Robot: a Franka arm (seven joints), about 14 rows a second.
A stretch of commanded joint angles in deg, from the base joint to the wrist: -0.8 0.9 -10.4 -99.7 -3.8 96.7 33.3; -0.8 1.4 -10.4 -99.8 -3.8 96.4 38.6; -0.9 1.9 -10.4 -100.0 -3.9 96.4 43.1; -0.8 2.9 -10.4 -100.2 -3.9 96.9 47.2; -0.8 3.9 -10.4 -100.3 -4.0 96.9 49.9; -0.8 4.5 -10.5 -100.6 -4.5 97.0 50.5; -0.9 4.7 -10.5 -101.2 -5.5 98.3 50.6; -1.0 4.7 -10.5 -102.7 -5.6 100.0 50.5; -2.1 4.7 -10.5 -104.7 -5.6 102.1 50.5
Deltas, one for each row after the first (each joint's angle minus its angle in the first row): 0.0 0.5 0.0 -0.1 0.0 -0.3 5.3; -0.1 1.0 0.0 -0.3 -0.1 -0.3 9.8; 0.0 2.0 0.0 -0.5 -0.1 0.2 13.9; 0.0 3.0 0.0 -0.6 -0.2 0.2 16.6; 0.0 3.6 -0.1 -0.9 -0.7 0.3 17.2; -0.1 3.8 -0.1 -1.5 -1.7 1.6 17.3; -0.2 3.8 -0.1 -3.0 -1.8 3.3 17.2; -1.3 3.8 -0.1 -5.0 -1.8 5.4 17.2
